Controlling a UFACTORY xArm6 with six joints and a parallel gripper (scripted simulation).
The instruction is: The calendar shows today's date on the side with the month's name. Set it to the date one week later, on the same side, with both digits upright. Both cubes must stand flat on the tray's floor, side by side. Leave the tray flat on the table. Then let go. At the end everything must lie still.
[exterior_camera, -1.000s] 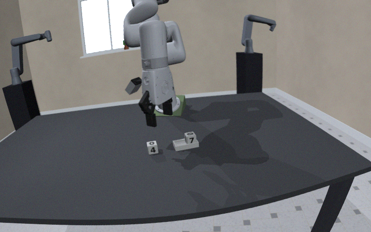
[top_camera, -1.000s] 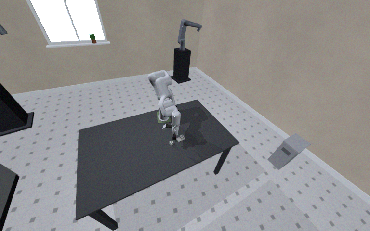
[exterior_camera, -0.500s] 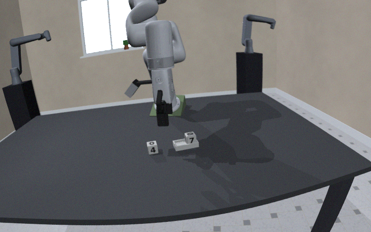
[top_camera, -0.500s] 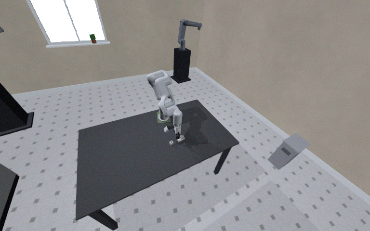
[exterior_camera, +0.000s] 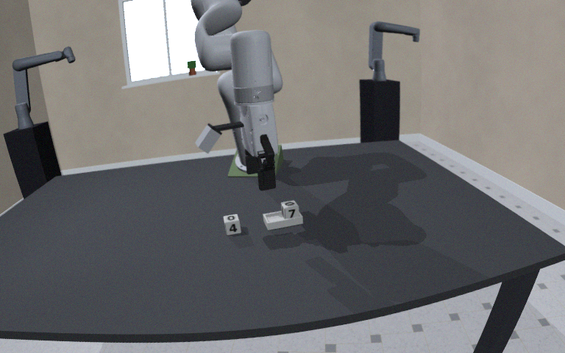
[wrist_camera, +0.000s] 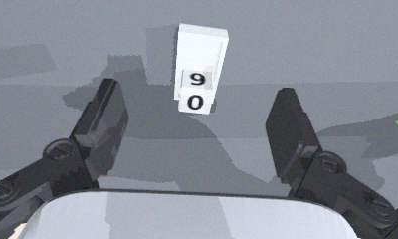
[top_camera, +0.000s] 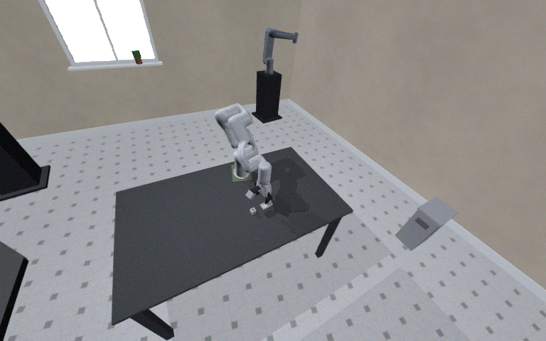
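The white calendar tray lies 110 mm below my hand, 40 mm to the left of it and 10 mm behind it.
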